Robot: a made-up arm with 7 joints. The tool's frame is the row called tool. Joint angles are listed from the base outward. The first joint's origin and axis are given. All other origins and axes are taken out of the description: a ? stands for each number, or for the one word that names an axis. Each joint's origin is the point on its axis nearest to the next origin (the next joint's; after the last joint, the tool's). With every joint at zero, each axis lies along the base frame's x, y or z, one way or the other. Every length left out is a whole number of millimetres.
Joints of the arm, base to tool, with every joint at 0 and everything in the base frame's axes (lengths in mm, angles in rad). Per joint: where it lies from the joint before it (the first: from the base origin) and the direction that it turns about. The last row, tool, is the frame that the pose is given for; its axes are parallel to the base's.
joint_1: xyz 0 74 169 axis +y
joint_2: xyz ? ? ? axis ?
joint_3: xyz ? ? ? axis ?
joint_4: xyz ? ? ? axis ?
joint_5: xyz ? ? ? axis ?
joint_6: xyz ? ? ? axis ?
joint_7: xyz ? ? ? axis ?
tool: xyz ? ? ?
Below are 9 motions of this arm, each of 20 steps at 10 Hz.
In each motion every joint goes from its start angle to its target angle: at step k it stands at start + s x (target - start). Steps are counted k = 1, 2, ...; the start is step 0. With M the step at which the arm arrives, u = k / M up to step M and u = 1 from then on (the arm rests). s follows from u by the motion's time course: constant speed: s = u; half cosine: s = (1 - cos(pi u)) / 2; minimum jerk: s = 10 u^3 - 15 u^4 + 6 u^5.
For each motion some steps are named. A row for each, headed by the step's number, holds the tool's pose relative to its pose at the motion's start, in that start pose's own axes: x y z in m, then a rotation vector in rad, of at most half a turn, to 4 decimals.
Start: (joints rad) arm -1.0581 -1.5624 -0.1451 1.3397 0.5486 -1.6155 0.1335
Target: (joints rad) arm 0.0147 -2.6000 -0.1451 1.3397 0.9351 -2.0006 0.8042
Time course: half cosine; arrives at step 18
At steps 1, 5, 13, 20:
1: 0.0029 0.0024 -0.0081 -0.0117 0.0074 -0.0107
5: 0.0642 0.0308 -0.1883 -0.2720 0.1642 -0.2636
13: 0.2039 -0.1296 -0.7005 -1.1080 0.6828 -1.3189
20: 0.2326 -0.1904 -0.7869 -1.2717 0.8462 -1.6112

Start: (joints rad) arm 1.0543 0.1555 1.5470 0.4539 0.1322 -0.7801 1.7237
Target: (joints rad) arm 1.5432 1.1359 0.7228 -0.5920 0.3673 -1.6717 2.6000
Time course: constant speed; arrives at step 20
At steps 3, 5, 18, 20:
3: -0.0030 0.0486 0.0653 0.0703 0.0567 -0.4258
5: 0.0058 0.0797 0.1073 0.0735 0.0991 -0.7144
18: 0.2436 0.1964 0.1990 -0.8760 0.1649 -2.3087
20: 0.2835 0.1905 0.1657 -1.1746 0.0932 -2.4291

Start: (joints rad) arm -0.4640 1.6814 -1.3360 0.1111 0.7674 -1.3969 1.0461
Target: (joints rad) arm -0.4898 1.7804 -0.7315 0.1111 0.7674 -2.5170 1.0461
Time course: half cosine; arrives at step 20
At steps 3, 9, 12, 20:
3: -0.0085 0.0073 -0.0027 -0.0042 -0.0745 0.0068
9: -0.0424 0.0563 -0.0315 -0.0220 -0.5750 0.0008
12: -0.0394 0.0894 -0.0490 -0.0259 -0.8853 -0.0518
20: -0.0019 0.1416 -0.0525 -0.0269 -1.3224 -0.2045

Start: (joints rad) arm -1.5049 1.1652 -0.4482 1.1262 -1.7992 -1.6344 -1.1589
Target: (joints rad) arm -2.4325 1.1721 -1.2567 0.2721 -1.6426 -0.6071 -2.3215
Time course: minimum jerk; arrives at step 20
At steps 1, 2, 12, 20:
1: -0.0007 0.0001 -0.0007 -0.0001 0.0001 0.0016
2: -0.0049 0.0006 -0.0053 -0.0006 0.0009 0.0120
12: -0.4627 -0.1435 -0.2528 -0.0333 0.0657 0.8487
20: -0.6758 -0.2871 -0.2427 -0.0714 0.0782 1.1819

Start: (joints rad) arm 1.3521 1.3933 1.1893 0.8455 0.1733 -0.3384 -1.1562
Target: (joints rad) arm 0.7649 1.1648 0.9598 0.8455 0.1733 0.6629 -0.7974
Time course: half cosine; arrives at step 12
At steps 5, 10, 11, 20:
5: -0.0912 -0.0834 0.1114 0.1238 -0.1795 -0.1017
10: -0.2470 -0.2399 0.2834 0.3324 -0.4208 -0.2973
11: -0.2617 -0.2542 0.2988 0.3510 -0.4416 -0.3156
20: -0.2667 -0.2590 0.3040 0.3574 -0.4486 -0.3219

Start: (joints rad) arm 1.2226 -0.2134 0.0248 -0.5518 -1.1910 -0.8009 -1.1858
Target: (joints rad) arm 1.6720 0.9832 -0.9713 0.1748 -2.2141 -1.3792 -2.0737
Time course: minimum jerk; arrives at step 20
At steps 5, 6, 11, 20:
5: 0.0309 0.0323 0.0598 0.0417 -0.0669 0.0540
6: 0.0503 0.0469 0.1005 0.0608 -0.1130 0.0809
11: 0.1444 -0.0022 0.4937 0.0711 -0.5168 0.1308
20: -0.0284 -0.3174 0.7989 0.0027 -0.7881 -0.1118

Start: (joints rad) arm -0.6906 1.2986 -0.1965 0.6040 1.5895 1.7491 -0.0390
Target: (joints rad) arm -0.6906 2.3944 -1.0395 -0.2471 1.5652 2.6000 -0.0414
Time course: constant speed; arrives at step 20
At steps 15, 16, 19, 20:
15: -0.5025 -0.1381 0.1340 0.7336 -0.7653 -0.6049
16: -0.5408 -0.1174 0.1285 0.7536 -0.8343 -0.6043
19: -0.6410 -0.0433 0.1029 0.7931 -1.0335 -0.5666
20: -0.6690 -0.0166 0.0920 0.8000 -1.0952 -0.5424

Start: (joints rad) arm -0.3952 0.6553 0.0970 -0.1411 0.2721 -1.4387 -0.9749
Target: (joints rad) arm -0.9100 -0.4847 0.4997 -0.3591 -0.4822 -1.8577 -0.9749
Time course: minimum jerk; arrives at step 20
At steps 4, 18, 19, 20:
4: 0.0308 -0.0471 -0.0307 -0.1245 0.0081 -0.0323
18: 0.1681 -1.0424 -0.0397 -2.0156 0.4990 -0.4023
19: 0.1670 -1.0494 -0.0370 -2.0291 0.5053 -0.4024
20: 0.1669 -1.0505 -0.0366 -2.0312 0.5062 -0.4024

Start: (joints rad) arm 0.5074 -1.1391 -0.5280 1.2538 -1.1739 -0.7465 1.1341
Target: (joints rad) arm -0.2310 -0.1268 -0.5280 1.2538 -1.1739 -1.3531 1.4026
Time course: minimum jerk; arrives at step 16
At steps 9, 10, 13, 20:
9: 0.0527 0.1694 0.4725 0.6407 -0.3585 -0.2188
10: 0.0562 0.1648 0.5591 0.7591 -0.4310 -0.2703
13: 0.0507 0.1263 0.7264 1.0104 -0.5861 -0.3854
20: 0.0471 0.1136 0.7592 1.0654 -0.6199 -0.4112

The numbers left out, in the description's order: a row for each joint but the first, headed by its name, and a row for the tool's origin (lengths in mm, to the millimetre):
joint_2: xyz 15 0 -345, axis +x
joint_3: xyz 0 270 7, axis +z
joint_4: xyz 141 -26 0, axis +y
joint_5: xyz 13 0 -460, axis -z
joint_6: xyz 111 -395 0, axis +x
joint_7: xyz 0 257 183, axis -z
tool: xyz 120 65 0

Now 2 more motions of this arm.
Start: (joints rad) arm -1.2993 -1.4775 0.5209 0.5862 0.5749 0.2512 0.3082
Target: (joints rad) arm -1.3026 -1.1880 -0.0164 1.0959 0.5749 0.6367 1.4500
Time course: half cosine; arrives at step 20
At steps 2, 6, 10, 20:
2: -0.0009 -0.0100 0.0006 0.0105 0.0161 -0.0389
6: -0.0150 -0.0856 -0.0013 0.0748 0.1477 -0.3259
10: -0.0687 -0.2042 -0.0215 0.1203 0.4024 -0.7809
20: -0.2356 -0.3623 -0.0565 -0.0211 0.9304 -1.4953

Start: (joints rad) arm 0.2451 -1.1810 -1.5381 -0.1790 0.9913 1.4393 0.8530
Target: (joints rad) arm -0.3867 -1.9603 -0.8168 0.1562 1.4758 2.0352 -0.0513
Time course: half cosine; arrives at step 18
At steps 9, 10, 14, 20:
9: -0.0575 -0.2476 -0.0979 0.5163 0.1300 0.5594
10: -0.0702 -0.2839 -0.1169 0.6021 0.1219 0.6760
14: -0.1167 -0.3994 -0.1857 0.8709 0.0323 1.1111
20: -0.1353 -0.4425 -0.2153 0.9632 -0.0271 1.2979

